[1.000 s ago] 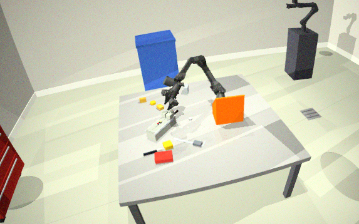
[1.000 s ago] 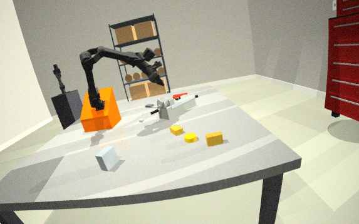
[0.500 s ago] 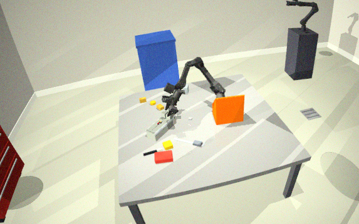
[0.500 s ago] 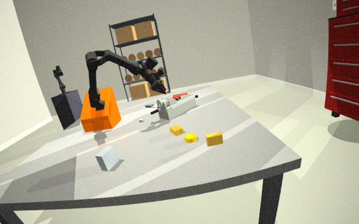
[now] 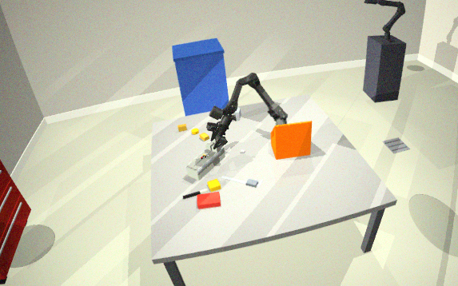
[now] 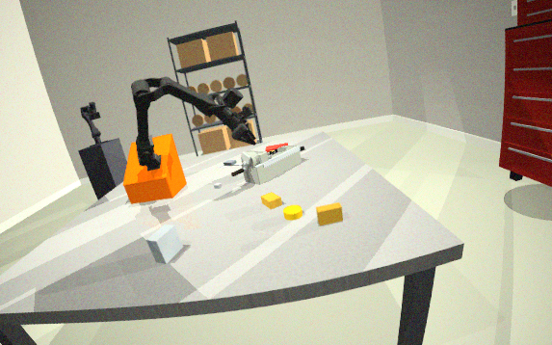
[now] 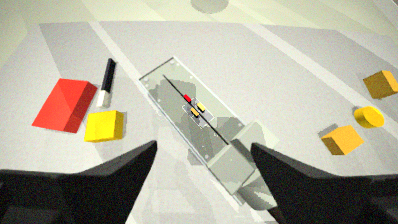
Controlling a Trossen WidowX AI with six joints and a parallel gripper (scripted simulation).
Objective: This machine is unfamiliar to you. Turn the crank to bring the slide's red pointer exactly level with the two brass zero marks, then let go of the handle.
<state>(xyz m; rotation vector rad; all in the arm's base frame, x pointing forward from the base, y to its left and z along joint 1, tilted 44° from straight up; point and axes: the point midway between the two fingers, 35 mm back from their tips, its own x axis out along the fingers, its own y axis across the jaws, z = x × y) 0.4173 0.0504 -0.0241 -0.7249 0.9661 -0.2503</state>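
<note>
The dark brown crank handle is 110 mm to the right of my gripper tip, 80 mm below it and 70 mm behind it. Round my gripper tip: yellow block (210 mm to the left, 130 mm below, 20 mm ahead); then grey cube (510 mm to the right, 200 mm behind, 110 mm below); then red pointer (70 mm ahead, 60 mm below, 30 mm to the left).
</note>
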